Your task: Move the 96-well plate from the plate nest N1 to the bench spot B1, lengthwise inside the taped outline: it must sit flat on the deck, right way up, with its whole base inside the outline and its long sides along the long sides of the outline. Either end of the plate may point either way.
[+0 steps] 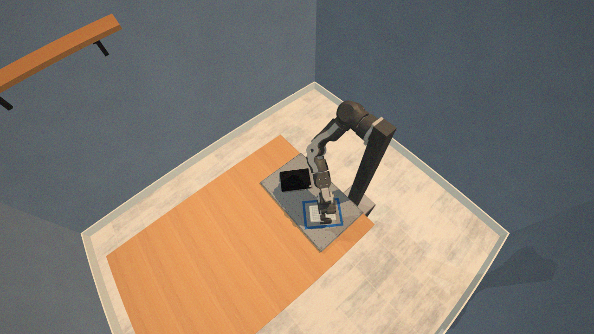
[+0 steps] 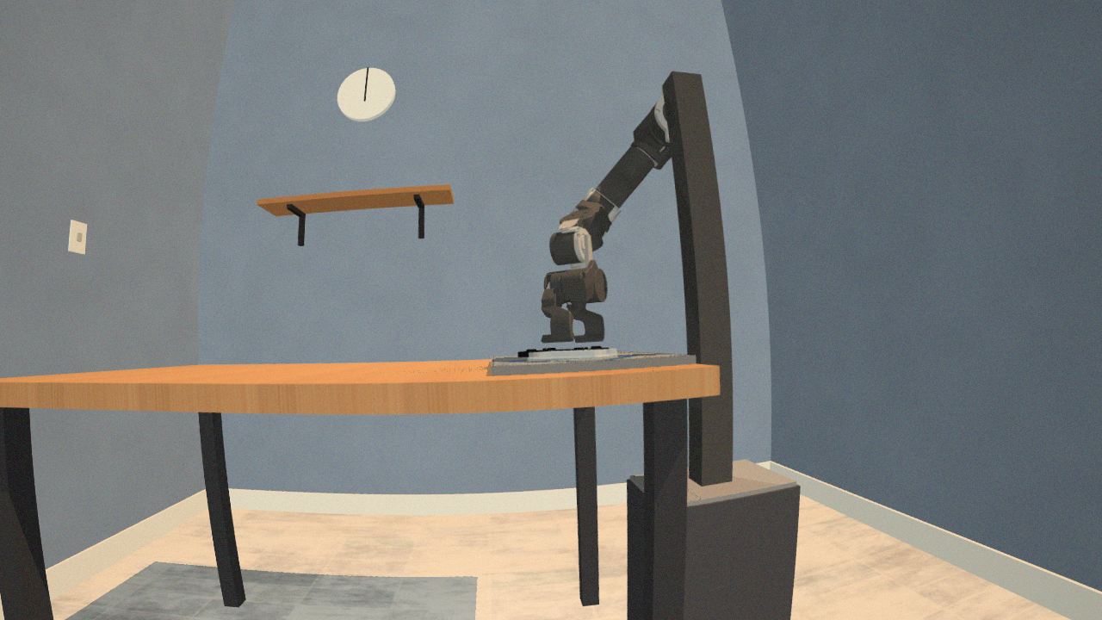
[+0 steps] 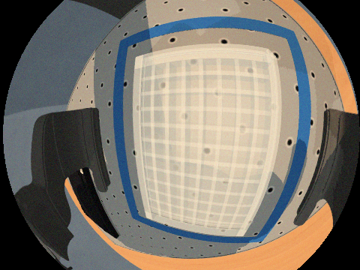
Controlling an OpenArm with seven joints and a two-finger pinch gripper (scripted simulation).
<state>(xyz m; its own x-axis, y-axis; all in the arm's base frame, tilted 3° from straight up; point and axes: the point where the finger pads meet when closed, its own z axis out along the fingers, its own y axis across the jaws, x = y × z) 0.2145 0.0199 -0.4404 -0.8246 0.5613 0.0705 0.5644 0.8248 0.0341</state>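
My hand is 2 cm above the 96-well plate. The rest, counted from my hand: black plate nest: 24 cm to the right, 2 cm below, 2 cm behind.
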